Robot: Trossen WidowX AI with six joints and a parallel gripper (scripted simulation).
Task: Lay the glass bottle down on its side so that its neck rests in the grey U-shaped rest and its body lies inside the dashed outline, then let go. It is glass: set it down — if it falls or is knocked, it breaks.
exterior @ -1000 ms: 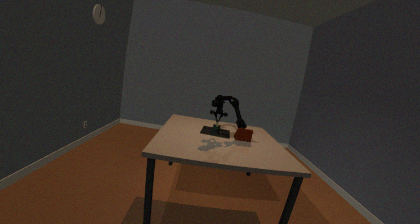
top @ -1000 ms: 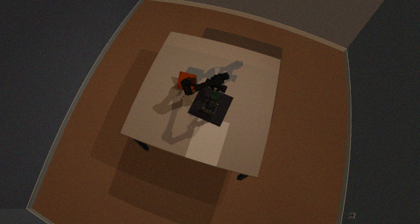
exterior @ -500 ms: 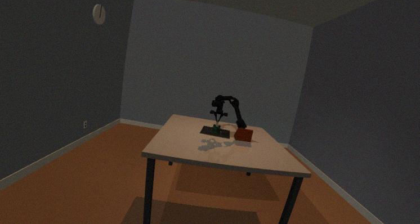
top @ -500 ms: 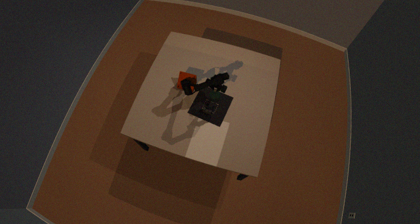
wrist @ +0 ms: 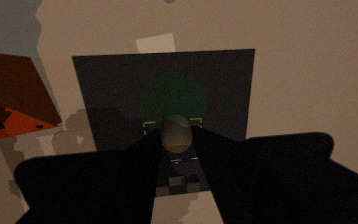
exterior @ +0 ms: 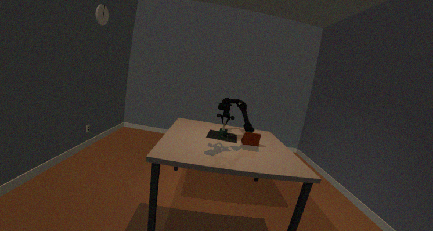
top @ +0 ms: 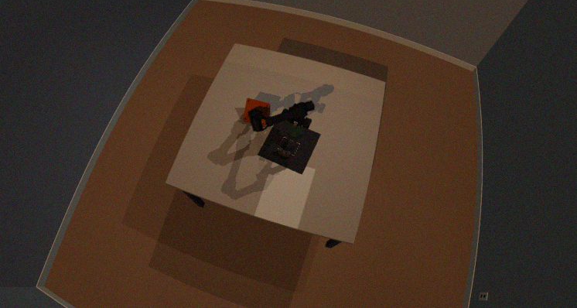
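My gripper tip is now 150 mm above the dark mat and 80 mm to the left of it. Also, from my gripper tip: green glass bottle: 50 mm below.
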